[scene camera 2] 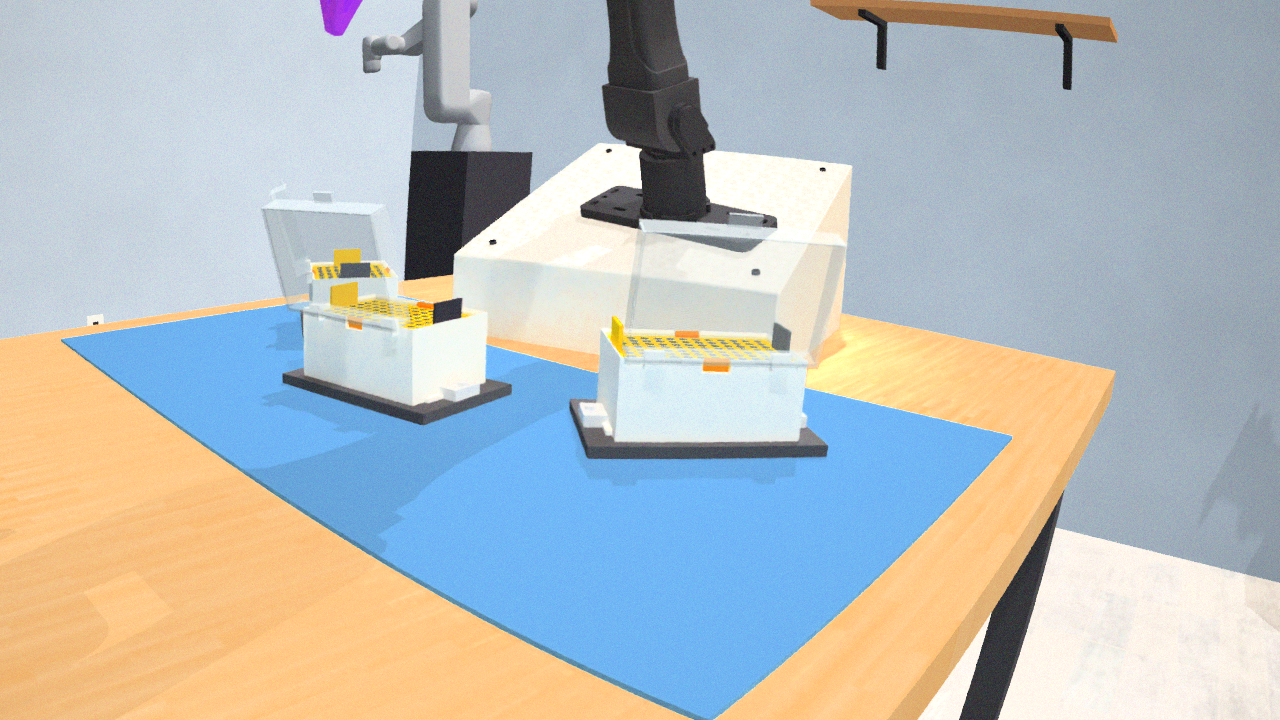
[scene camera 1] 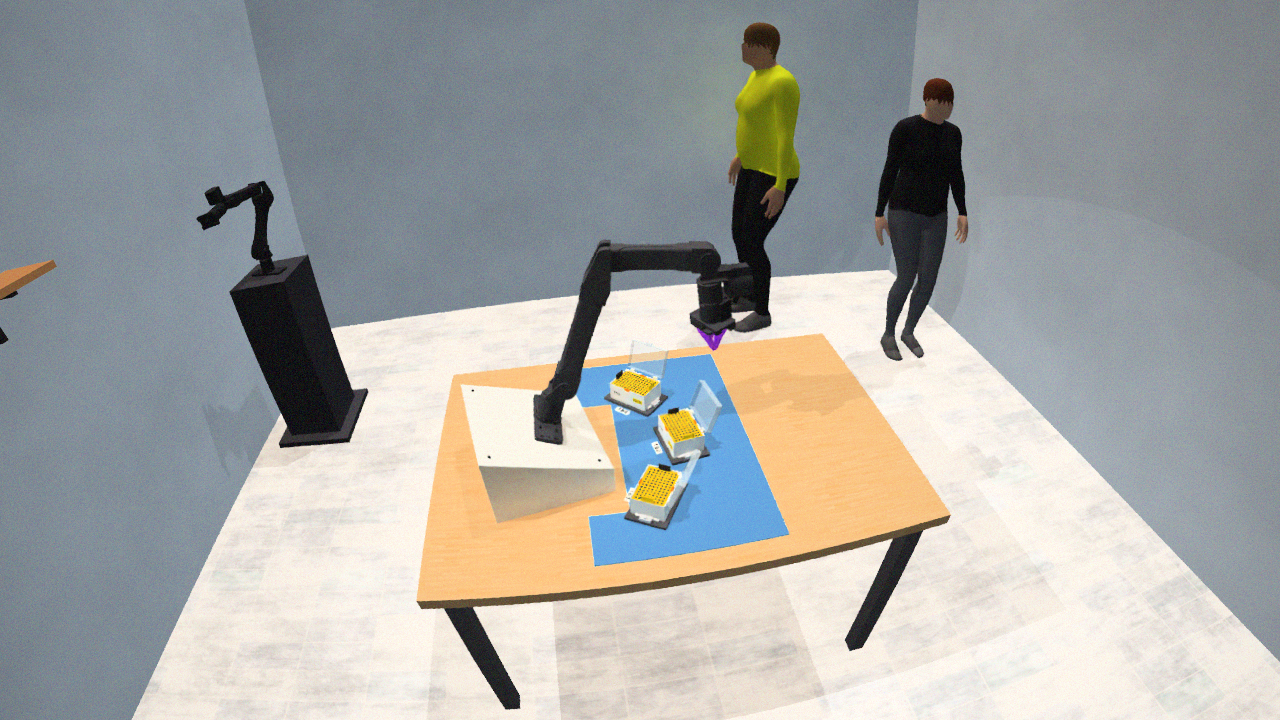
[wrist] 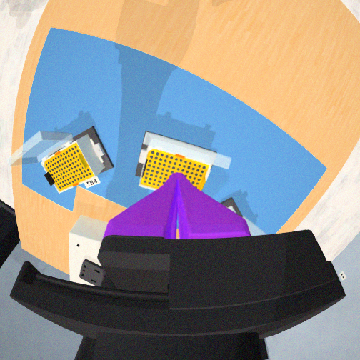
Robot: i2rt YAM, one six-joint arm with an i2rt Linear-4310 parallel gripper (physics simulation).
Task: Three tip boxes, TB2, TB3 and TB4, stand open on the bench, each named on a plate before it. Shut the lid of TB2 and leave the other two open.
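Observation:
TB4 is the back box; its plate is readable and its lid stands open. The middle box has its clear lid raised. The front box has its lid raised; the gripper mostly hides this box in the wrist view. I cannot read which of these two is TB2. My gripper is shut and empty, high above the boxes, its tips overlapping the middle box in the wrist view.
The boxes stand on a blue mat on the wooden table. The white sloped base carries my arm beside the mat. Two people stand behind the table. A second arm stands on a black pedestal at the left.

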